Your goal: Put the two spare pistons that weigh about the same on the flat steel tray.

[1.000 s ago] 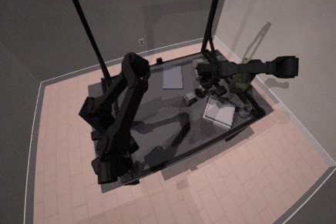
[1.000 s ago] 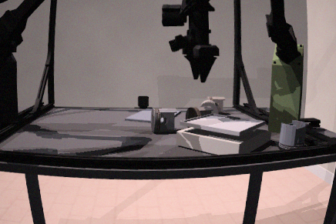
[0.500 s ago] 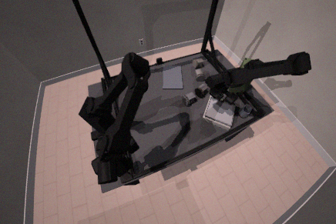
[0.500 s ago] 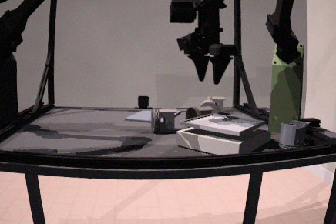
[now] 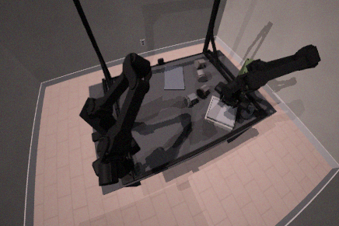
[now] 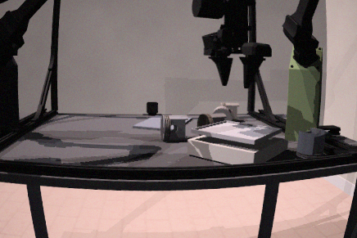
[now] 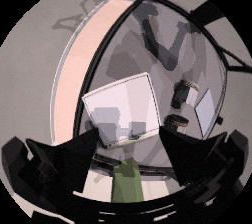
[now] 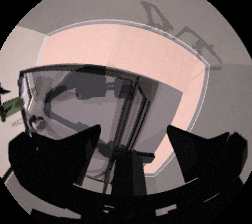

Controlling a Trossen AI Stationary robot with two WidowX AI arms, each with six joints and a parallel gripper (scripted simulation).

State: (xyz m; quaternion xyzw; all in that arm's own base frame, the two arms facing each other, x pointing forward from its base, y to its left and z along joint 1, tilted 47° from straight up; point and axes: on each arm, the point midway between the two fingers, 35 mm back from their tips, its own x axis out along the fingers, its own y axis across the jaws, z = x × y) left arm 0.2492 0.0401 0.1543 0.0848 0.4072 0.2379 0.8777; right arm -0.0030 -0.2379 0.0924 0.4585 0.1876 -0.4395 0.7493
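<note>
My left gripper is now 46 cm past the piston, 16 cm above it and 8 cm to the right of it. Also, from my left hand: flat grey steel tray 41 cm behind, 20 cm below, 16 cm to the right; then white scale pan 15 cm below, 1 cm to the left.
</note>
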